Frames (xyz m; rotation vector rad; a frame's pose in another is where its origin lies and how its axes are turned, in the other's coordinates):
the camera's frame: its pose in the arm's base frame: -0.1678 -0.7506 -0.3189 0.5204 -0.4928 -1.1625
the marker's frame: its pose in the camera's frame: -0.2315 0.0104 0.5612 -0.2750 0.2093 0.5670
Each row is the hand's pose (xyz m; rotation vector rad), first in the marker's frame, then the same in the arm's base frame.
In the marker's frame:
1: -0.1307 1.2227 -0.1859 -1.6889 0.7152 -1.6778
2: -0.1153 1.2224 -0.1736 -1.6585 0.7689 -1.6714
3: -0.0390 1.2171 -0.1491 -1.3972 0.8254 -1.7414
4: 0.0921 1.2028 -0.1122 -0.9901 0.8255 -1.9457
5: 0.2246 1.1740 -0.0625 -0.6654 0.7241 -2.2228
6: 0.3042 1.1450 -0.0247 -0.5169 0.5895 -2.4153
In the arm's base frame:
1: 0.0251 0.4750 0.2632 -1.1134 1.3229 -2.0684
2: 0.0332 0.4640 0.2774 -1.0652 1.3630 -2.0522
3: 0.0829 0.4114 0.3123 -0.7755 1.3446 -2.1293
4: 0.1672 0.3178 0.3659 -0.3436 1.2622 -2.3423
5: 0.2410 0.2099 0.4275 -0.0188 1.1330 -2.6333
6: 0.2766 0.1348 0.4685 0.1077 1.0038 -2.8503

